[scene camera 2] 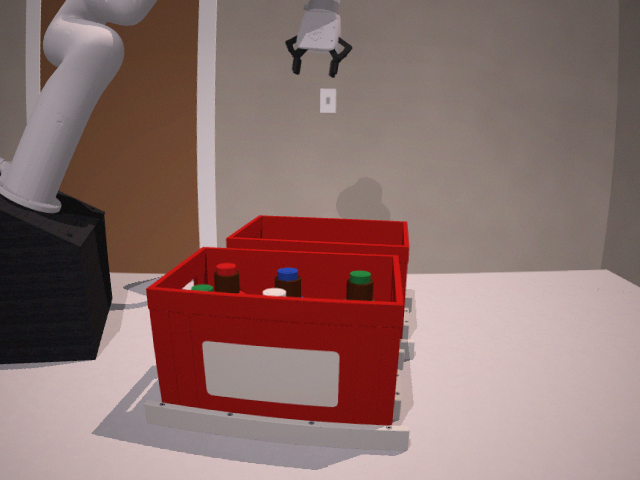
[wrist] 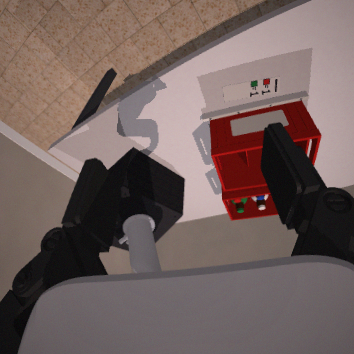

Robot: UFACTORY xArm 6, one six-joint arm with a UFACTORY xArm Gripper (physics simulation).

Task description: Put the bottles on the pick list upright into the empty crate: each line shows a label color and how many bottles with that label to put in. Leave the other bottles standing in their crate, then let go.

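Places are measured from the arm's base along level axes (x ahead, y left, z up), in centimetres.
Pixels of known places: gripper, fingertip midpoint: (scene camera 2: 313, 75) (wrist: 182, 160); arm's base, origin of the base link: (scene camera 2: 27, 197) (wrist: 138, 225).
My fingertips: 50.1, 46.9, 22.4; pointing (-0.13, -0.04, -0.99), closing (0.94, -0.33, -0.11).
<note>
Ahead of a thing's pixels: the offset from my fingertips to its top centre, as dx, dy, dz. "*": to the spot under its first point. Level surfaces: height alone.
My gripper (scene camera 2: 314, 73) (wrist: 182, 160) is open and empty, high above and behind the crates in the scene view. The near red crate @[-5.6, -64.9, -29.2] (scene camera 2: 279, 321) (wrist: 226, 205) holds upright dark bottles. Their caps show: red @[-13.4, -58.7, -30.4] (scene camera 2: 226, 269), blue @[-5.2, -60.7, -30.4] (scene camera 2: 287, 274), white @[-6.6, -68.9, -30.4] (scene camera 2: 273, 292), green at right (scene camera 2: 360, 277) and green at left (scene camera 2: 202, 288). Their labels are mostly hidden. The other red crate @[+0.5, -41.8, -29.2] (scene camera 2: 336, 233) (wrist: 220, 137) shows no bottles; its floor is partly hidden. The pick list @[+3.5, -27.4, -46.5] (wrist: 239, 93) shows a green square @[* +5.0, -26.2, -46.6] (wrist: 254, 83) and a red square @[* +8.2, -27.1, -46.6] (wrist: 266, 81), each with what looks like a 1.
Pale rails (scene camera 2: 279, 426) (wrist: 255, 106) edge the crates on the white table @[dz -46.7] (scene camera 2: 516, 372). The black robot base (scene camera 2: 46, 289) (wrist: 155, 187) stands left of the crates in the scene view. A wall (scene camera 2: 465, 129) with a switch plate (scene camera 2: 327, 100) is behind.
</note>
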